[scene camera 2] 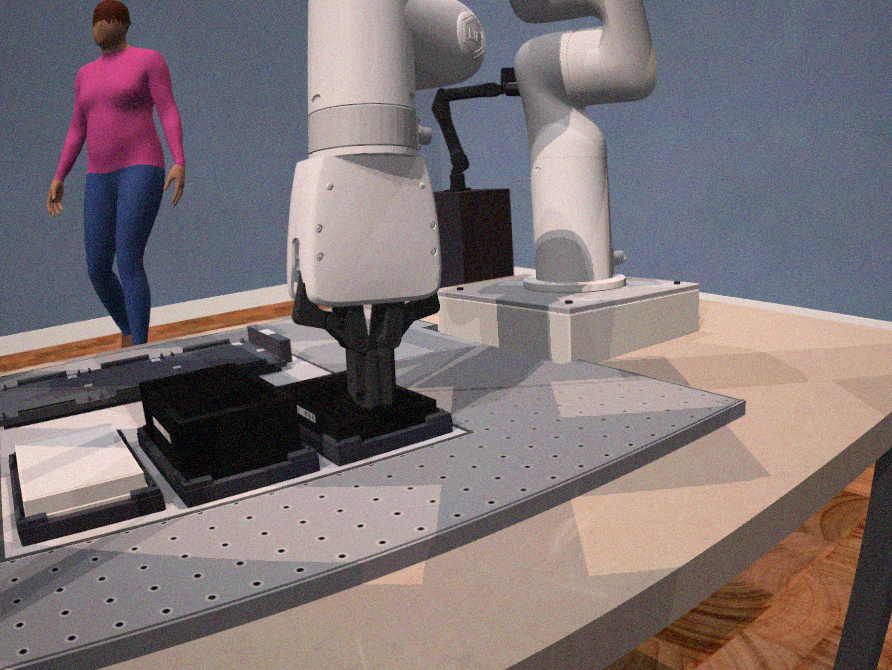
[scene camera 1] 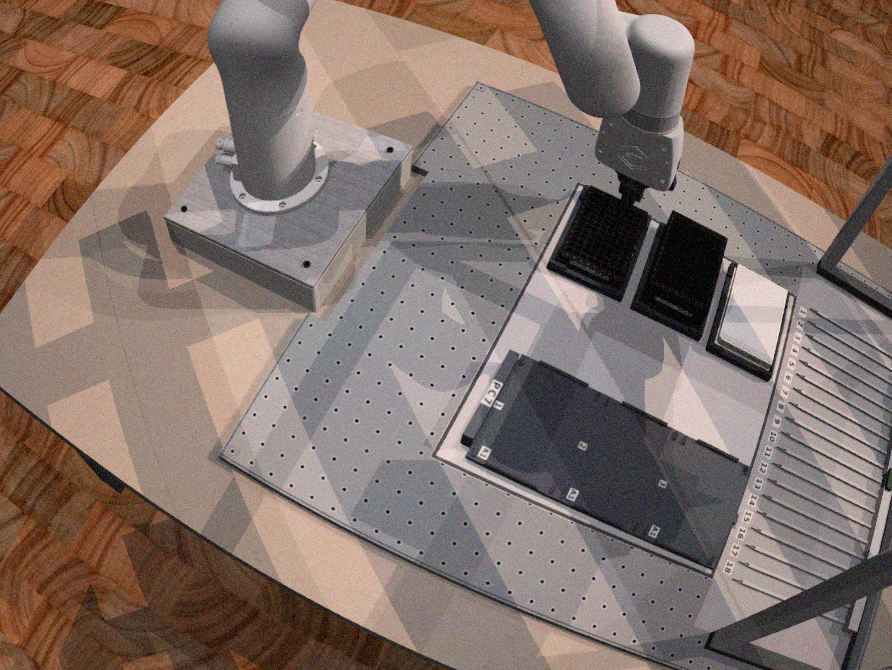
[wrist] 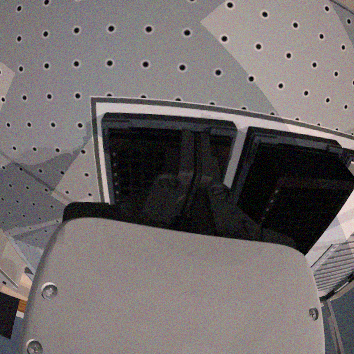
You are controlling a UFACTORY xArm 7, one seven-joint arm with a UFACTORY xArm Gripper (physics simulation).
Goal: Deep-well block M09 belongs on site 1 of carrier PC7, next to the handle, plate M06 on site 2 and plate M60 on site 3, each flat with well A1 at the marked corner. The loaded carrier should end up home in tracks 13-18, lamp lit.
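Places are measured from the arm's base along level axes (x ahead, y left, z up), in millimetres.
Pixels of known places: gripper, between the fingertips: (scene camera 2: pixel 372 405) (scene camera 1: pixel 629 198) (wrist: pixel 189 149); arm's base, origin of its link: (scene camera 2: pixel 575 285) (scene camera 1: pixel 278 175).
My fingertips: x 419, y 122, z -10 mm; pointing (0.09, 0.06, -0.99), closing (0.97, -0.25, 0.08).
For each thing: its top centre in the pictures, then the offset to it from my fingertips.
- low black well plate, centre of its top: (scene camera 2: pixel 347 394) (wrist: pixel 163 206) (scene camera 1: pixel 605 231) 9 mm down, 22 mm back, 59 mm right
- taller black block, centre of its top: (scene camera 2: pixel 209 389) (wrist: pixel 291 233) (scene camera 1: pixel 690 259) 19 mm up, 87 mm ahead, 79 mm right
- low white plate, centre of its top: (scene camera 2: pixel 72 456) (scene camera 1: pixel 755 312) (wrist: pixel 350 213) 9 mm down, 196 mm ahead, 103 mm right
- Carrier PC7, centre of its top: (scene camera 1: pixel 624 457) (scene camera 2: pixel 134 357) 5 mm down, 52 mm ahead, 341 mm right
My gripper (scene camera 1: pixel 631 196) (scene camera 2: pixel 372 405) (wrist: pixel 189 149) is shut and empty, its fingers together and pointing down over the low black well plate (scene camera 1: pixel 604 234) (scene camera 2: pixel 324 407) (wrist: pixel 142 155). Whether the tips touch it I cannot tell. That plate sits in a dark holder. The taller black block (scene camera 1: pixel 681 274) (scene camera 2: pixel 216 418) (wrist: pixel 295 185), which looks like the deep-well block, sits in the middle holder, and a low white plate (scene camera 1: pixel 755 317) (scene camera 2: pixel 79 468) in the far one. Their names are not legible. Carrier PC7 (scene camera 1: pixel 612 447) (scene camera 2: pixel 108 382) lies flat with bare sites 1, 2 and 3; its handle (scene camera 1: pixel 493 396) is beside site 1.
Numbered tracks (scene camera 1: pixel 829 439) 1-18 lie beyond the carrier's far end, between grey posts (scene camera 1: pixel 858 216) of a frame. The arm's base block (scene camera 1: pixel 288 230) (scene camera 2: pixel 569 317) stands on the table. A person (scene camera 2: pixel 122 115) and another black arm (scene camera 2: pixel 450 129) are in the background.
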